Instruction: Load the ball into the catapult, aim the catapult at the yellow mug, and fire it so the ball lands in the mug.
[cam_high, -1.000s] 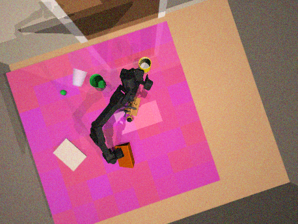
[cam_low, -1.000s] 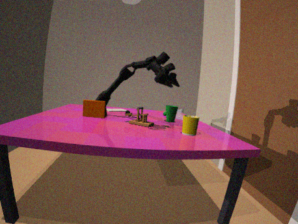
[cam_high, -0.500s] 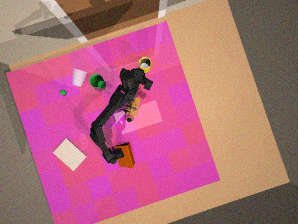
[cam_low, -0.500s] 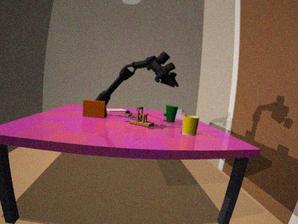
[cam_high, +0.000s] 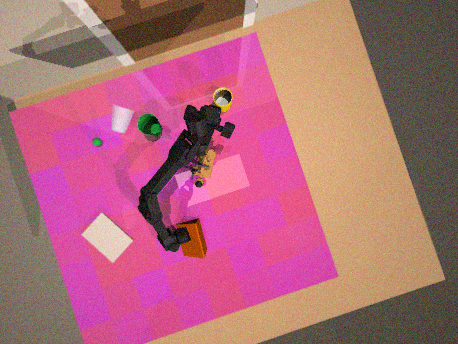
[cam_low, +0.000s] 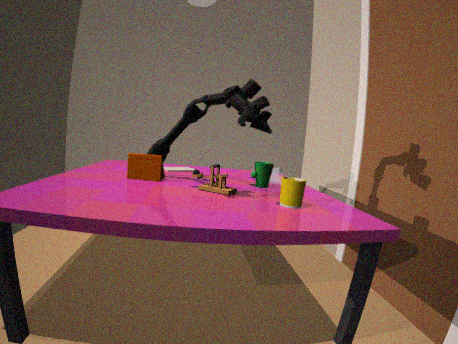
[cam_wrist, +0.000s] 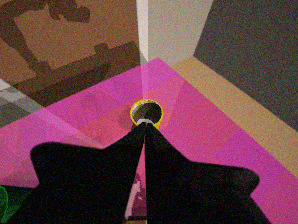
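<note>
My gripper tip is now 230 mm past the dark ball, 210 mm to the right of it and 200 mm above it. Also, from my gripper tip: yellow mug: 80 mm ahead, 70 mm to the right, 230 mm below; then green mug: 110 mm ahead, 290 mm to the left, 230 mm below; then wooden catapult: 170 mm behind, 180 mm to the left, 210 mm below.
</note>
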